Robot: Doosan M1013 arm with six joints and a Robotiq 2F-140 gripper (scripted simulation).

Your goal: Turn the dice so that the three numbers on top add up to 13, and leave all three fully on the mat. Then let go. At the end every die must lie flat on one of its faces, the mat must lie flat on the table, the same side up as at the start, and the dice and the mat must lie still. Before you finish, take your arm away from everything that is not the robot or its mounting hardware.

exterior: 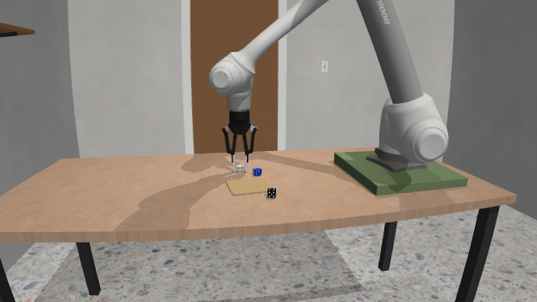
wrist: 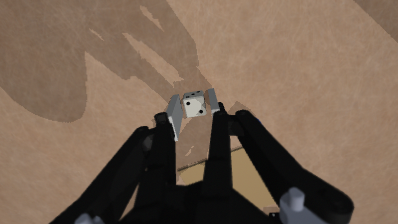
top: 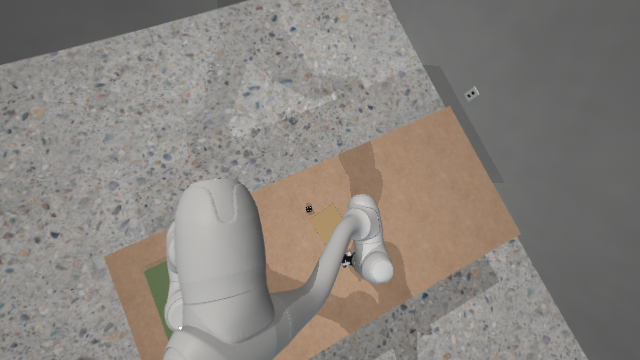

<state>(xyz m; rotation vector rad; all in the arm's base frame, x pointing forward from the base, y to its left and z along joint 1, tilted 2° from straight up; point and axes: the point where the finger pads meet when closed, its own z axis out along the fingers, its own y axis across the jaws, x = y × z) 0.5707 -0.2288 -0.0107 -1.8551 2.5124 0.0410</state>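
My hand is 2 cm above the white die. Round my hand: blue die: 5 cm behind, 6 cm to the left, 2 cm below; then tan mat: 1 cm ahead, 17 cm to the left, 3 cm below; then black die: 3 cm behind, 28 cm to the left, 2 cm below.
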